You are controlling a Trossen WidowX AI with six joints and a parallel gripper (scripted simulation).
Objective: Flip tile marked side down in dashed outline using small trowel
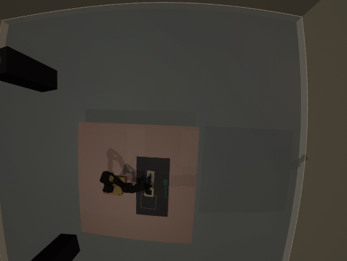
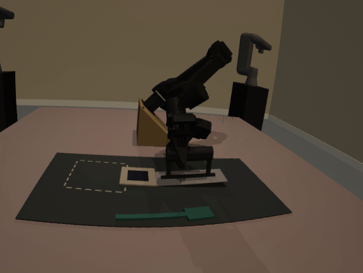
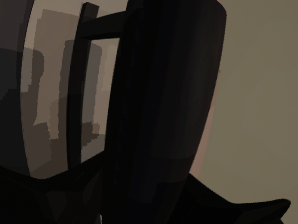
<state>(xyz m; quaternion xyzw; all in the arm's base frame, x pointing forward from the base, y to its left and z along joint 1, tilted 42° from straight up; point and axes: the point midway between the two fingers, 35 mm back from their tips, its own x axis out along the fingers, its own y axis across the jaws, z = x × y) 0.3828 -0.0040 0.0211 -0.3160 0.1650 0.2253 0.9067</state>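
Right now my gripper tip is 10 mm past the dark mat, 60 mm to the left of it and 70 mm above it. From my gripper tip the other things lie so: tile (50 mm behind, 110 mm to the right, 50 mm below); then green trowel (130 mm ahead, 60 mm to the right, 50 mm below).
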